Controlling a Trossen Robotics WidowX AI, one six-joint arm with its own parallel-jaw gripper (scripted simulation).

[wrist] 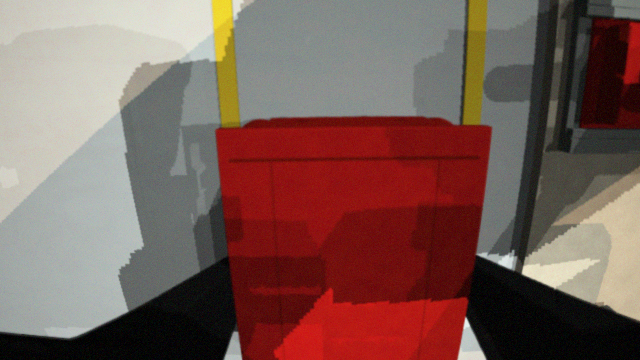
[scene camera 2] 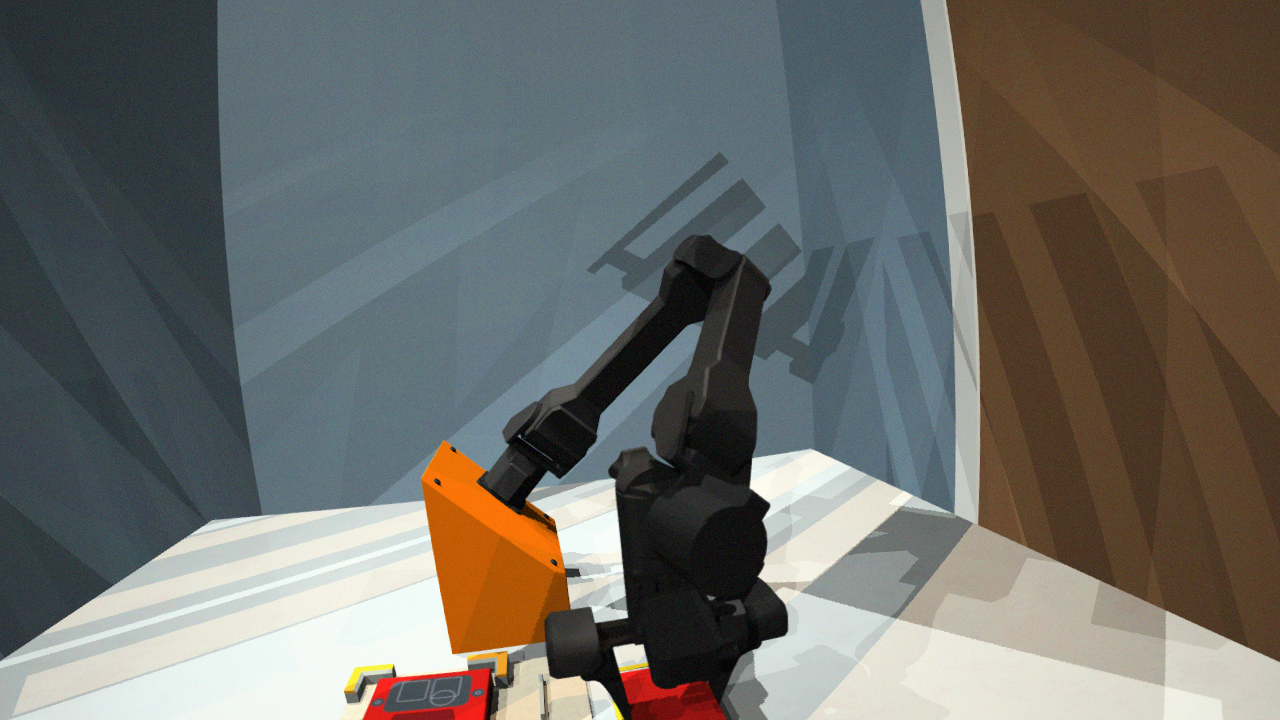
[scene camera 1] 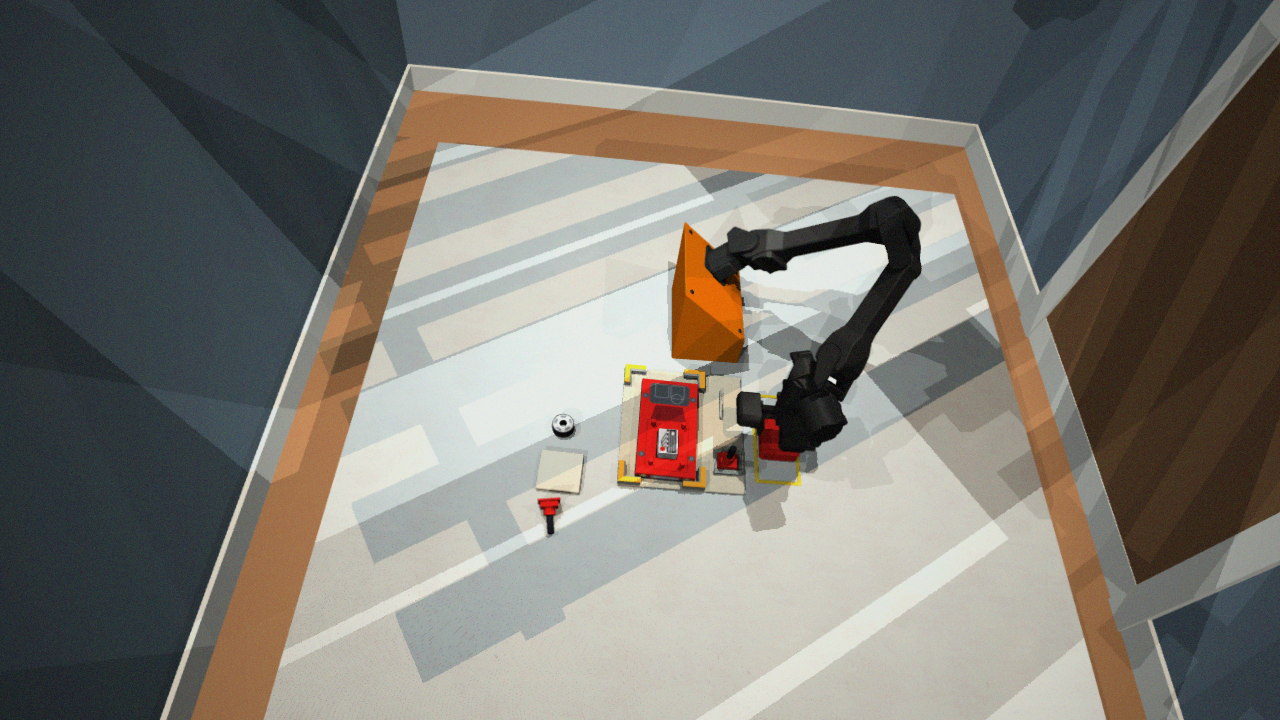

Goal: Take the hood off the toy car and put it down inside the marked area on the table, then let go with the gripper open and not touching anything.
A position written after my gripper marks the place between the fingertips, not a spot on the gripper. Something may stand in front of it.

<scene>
My gripper (scene camera 1: 777, 435) carries a hood (scene camera 1: 769, 449). Further things: a beige tile (scene camera 1: 560, 472) and a red toy car (scene camera 1: 664, 404).
The hood shows as well in the wrist view (wrist: 340, 232). My gripper also shows in the wrist view (wrist: 349, 267). The wrist view misses the beige tile: it is out of frame. Scene camera 2 misses the beige tile: it is out of frame.
</scene>
